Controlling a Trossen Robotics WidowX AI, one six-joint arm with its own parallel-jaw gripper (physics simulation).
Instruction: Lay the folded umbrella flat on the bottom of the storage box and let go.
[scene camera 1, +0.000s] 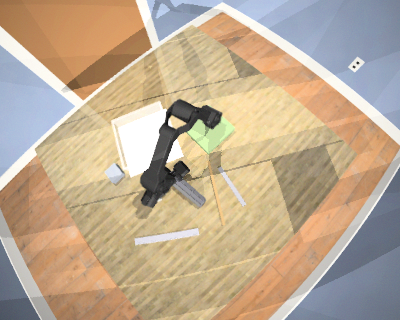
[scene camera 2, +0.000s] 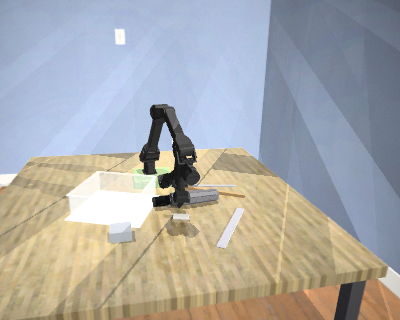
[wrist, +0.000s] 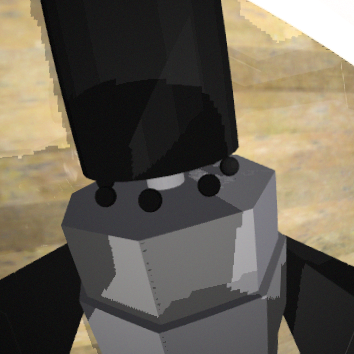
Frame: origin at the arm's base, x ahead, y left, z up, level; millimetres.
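Seen in the pictures: gripper, fingertip midpoint: (scene camera 1: 175, 179) (wrist: 179, 243); arm's base, origin of the base link: (scene camera 1: 211, 121) (scene camera 2: 149, 172).
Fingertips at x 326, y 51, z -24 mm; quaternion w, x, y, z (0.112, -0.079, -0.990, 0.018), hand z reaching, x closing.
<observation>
Pixels of each thing's middle, then the offset from my fingertips to it. "*": a spot on its surface instead.
- black cylindrical handle, surface spot: (wrist: 150, 90) (scene camera 2: 165, 196) * 7 mm ahead, 55 mm right, 41 mm up
- storage box, body centre: (scene camera 2: 115, 196) (scene camera 1: 145, 137) 55 mm back, 244 mm right, 39 mm up
- grey-white cube, body centre: (scene camera 2: 120, 232) (scene camera 1: 114, 173) 177 mm ahead, 254 mm right, 9 mm up
- orange stick, body centre: (scene camera 2: 212, 191) (scene camera 1: 216, 192) 73 mm back, 182 mm left, 3 mm down
- thin white strip, body centre: (scene camera 1: 231, 186) (scene camera 2: 214, 185) 143 mm back, 220 mm left, 8 mm down
- wider white strip, body centre: (scene camera 2: 231, 225) (scene camera 1: 166, 237) 227 mm ahead, 139 mm left, 8 mm down
The folded umbrella has a grey ribbed body (scene camera 1: 190, 193) (scene camera 2: 205, 196) (wrist: 195, 265) and a black cylindrical handle (scene camera 1: 180, 169) (scene camera 2: 161, 201) (wrist: 150, 90). It lies level at table height, beside the storage box, with the handle toward the box. My gripper (scene camera 2: 181, 199) (wrist: 179, 243) is shut on the umbrella, with a finger against each side of the grey body near the handle; in scene camera 1 the arm hides the fingertips. The storage box (scene camera 1: 118, 145) (scene camera 2: 76, 204) has pale, see-through walls and a white bottom, partly covered by the arm in scene camera 1.
A green block (scene camera 1: 216, 138) (scene camera 2: 142, 181) stands beside the box. A grey-white cube (scene camera 1: 114, 173) (scene camera 2: 120, 233) is on the box's other side. An orange stick (scene camera 1: 216, 192), a thin white strip (scene camera 1: 232, 187) and a wider white strip (scene camera 1: 166, 236) (scene camera 2: 231, 228) lie around the umbrella.
</observation>
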